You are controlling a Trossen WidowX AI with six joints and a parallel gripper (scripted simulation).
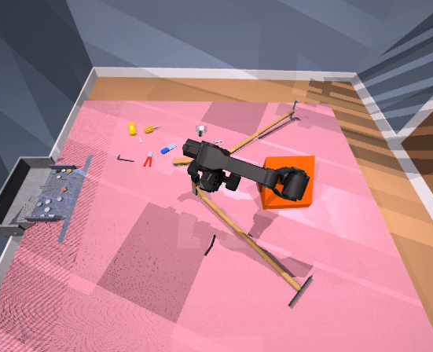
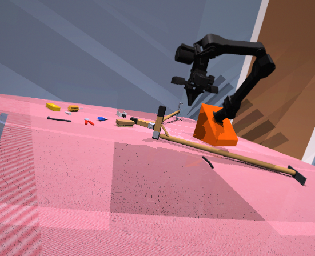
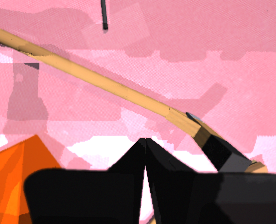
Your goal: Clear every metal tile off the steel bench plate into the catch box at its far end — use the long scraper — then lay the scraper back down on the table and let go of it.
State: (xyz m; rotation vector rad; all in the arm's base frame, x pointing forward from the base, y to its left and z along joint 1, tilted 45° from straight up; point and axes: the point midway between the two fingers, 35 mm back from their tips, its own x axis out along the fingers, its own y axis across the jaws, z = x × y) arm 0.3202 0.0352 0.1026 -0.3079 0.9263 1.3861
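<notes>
Right now the long scraper is 120 mm behind my gripper tip, 120 mm to the left of it and 110 mm below it. Also, from my gripper tip: wooden block (150 mm ahead, 240 mm to the right, 160 mm below); black strip (170 mm to the left, 170 mm below); blue tool (240 mm ahead, 330 mm to the right, 160 mm below).
</notes>
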